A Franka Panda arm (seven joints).
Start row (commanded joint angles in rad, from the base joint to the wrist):
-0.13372, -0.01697, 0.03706, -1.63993, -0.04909, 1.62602, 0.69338
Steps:
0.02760, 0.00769, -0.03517, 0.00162, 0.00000, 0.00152, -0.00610
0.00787, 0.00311, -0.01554, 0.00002, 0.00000, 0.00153, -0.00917
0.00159, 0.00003, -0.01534, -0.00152, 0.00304, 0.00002, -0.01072
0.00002, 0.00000, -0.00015, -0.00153, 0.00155, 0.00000, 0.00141
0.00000, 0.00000, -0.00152, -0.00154, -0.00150, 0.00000, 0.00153
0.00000, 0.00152, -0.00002, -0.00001, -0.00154, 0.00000, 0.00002
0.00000, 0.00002, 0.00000, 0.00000, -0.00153, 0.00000, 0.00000
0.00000, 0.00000, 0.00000, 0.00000, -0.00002, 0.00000, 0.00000
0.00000, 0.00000, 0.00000, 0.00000, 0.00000, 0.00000, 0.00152
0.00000, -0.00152, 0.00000, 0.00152, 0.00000, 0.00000, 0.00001
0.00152, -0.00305, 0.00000, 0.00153, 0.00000, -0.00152, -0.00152
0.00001, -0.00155, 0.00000, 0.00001, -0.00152, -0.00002, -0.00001
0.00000, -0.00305, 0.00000, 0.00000, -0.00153, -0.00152, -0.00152
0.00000, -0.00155, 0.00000, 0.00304, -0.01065, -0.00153, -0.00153
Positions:
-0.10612, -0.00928, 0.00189, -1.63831, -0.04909, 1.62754, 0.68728
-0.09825, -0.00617, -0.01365, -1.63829, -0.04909, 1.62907, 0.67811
-0.09666, -0.00614, -0.02899, -1.63981, -0.04605, 1.62909, 0.66739
-0.09664, -0.00614, -0.02914, -1.64134, -0.04450, 1.62909, 0.66880
-0.09664, -0.00614, -0.03066, -1.64288, -0.04600, 1.62909, 0.67033
-0.09664, -0.00462, -0.03068, -1.64289, -0.04754, 1.62909, 0.67035
-0.09664, -0.00460, -0.03068, -1.64289, -0.04907, 1.62909, 0.67035
-0.09664, -0.00460, -0.03068, -1.64289, -0.04909, 1.62909, 0.67035
-0.09664, -0.00460, -0.03068, -1.64289, -0.04909, 1.62909, 0.67187
-0.09664, -0.00612, -0.03068, -1.64137, -0.04909, 1.62909, 0.67188
-0.09512, -0.00917, -0.03068, -1.63984, -0.04909, 1.62757, 0.67036
-0.09511, -0.01072, -0.03068, -1.63983, -0.05061, 1.62755, 0.67035
-0.09511, -0.01377, -0.03068, -1.63983, -0.05214, 1.62603, 0.66883
-0.09511, -0.01532, -0.03068, -1.63679, -0.06279, 1.62450, 0.66730

